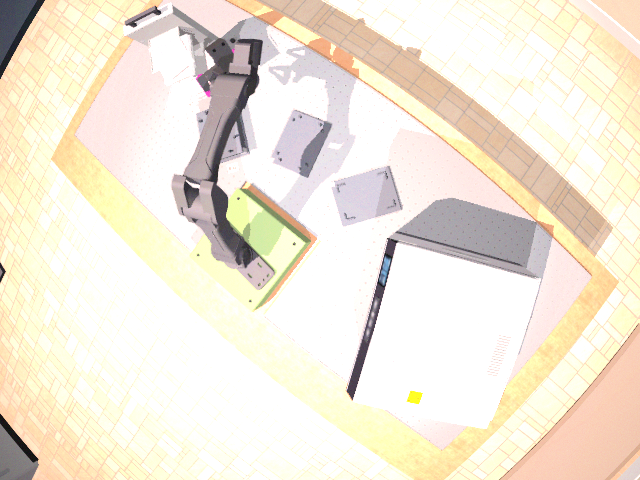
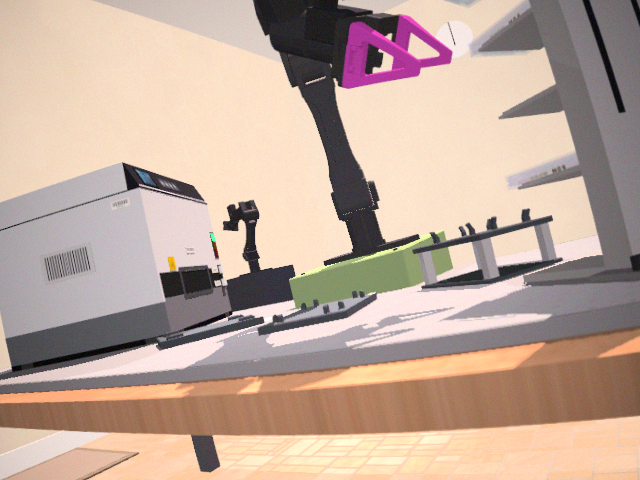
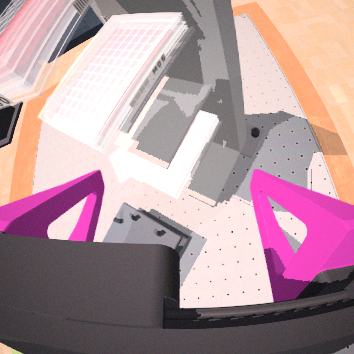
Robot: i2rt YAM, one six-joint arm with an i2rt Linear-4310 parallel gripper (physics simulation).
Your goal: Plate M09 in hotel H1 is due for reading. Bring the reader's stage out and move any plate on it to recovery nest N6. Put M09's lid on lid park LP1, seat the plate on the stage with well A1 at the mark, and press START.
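Frame: origin at the arm's base, x ahead, y left, z up, level; centimetres.
Where they show: gripper, fingertip midpoint: (image 1: pixel 214 65) (image 2: pixel 437 63) (image 3: pixel 176 177); arm's base, link origin: (image 1: pixel 241 255) (image 2: pixel 370 252).
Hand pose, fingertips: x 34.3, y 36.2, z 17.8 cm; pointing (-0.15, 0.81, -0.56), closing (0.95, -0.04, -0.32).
Each offset is from my fingertips to the top centre of the thing. "pt": to the spot under its first point.
My gripper (image 2: pixel 434 62) (image 3: pixel 176 177) is open and empty, with magenta fingers wide apart, high near the hotel. The hotel (image 1: pixel 180 25) (image 2: pixel 568 103) (image 3: pixel 222 55) is a tall grey column with shelves. A clear-lidded plate @(dx -5.2, dy +9.9, dz +2.4 cm) (image 3: pixel 110 70) rests on a shelf ahead of the fingers; its label looks like M06. More lidded plates @(pt dx -1.6, dy +2.1, dz +9.5 cm) (image 3: pixel 37 42) show at the upper left; I cannot read M09 on any. The white reader @(dx -7.6, dy -85.5, dz +9.6 cm) (image 1: pixel 449 330) (image 2: pixel 77 279) shows no stage extended from its front. Its display @(pt dx -5.9, dy -64.9, dz +7.3 cm) (image 1: pixel 385 269) (image 2: pixel 144 176) is blue. I cannot identify START.
A raised pegged stand (image 1: pixel 232 147) (image 2: pixel 485 235) (image 3: pixel 135 230) is beside the hotel. A low pegged nest @(dx -2.3, dy -25.4, dz -22.8 cm) (image 1: pixel 297 139) (image 2: pixel 315 316) and a corner-bracket nest @(dx -0.6, dy -48.5, dz -23.0 cm) (image 1: pixel 361 198) (image 2: pixel 206 333) lie toward the reader. Their names are not readable. The arm stands on a green base (image 1: pixel 279 232) (image 2: pixel 356 281).
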